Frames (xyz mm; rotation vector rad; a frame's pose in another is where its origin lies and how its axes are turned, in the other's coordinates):
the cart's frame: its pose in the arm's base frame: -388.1 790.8 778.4 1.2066 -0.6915 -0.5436
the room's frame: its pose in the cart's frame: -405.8 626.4 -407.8 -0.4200 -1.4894 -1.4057
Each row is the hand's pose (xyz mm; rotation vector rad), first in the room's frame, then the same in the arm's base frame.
Working: the room's frame: its pose in the arm's base frame: -353.9 1515.8 1221.8 0.5192 -0.7221 -2.7487

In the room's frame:
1: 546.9 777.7 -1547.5 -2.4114 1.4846 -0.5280
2: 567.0 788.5 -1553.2 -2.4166 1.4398 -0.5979
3: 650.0 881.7 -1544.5 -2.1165 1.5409 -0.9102
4: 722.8 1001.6 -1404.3 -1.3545 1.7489 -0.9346
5: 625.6 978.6 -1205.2 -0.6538 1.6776 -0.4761
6: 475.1 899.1 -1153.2 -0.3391 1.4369 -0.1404
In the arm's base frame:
1: -115.1 25.2 212.0 1.3038 2.4783 -0.7612
2: -129.4 7.1 207.4 1.3001 2.5294 -0.7982
3: -194.1 -95.1 239.5 -1.6650 -2.4603 0.9443
4: -298.0 -160.9 395.1 -2.2411 -1.7116 1.2185
5: -292.9 -25.5 571.9 2.3615 0.7209 -1.5573
6: -189.4 112.8 614.7 2.0595 0.1567 -1.7284

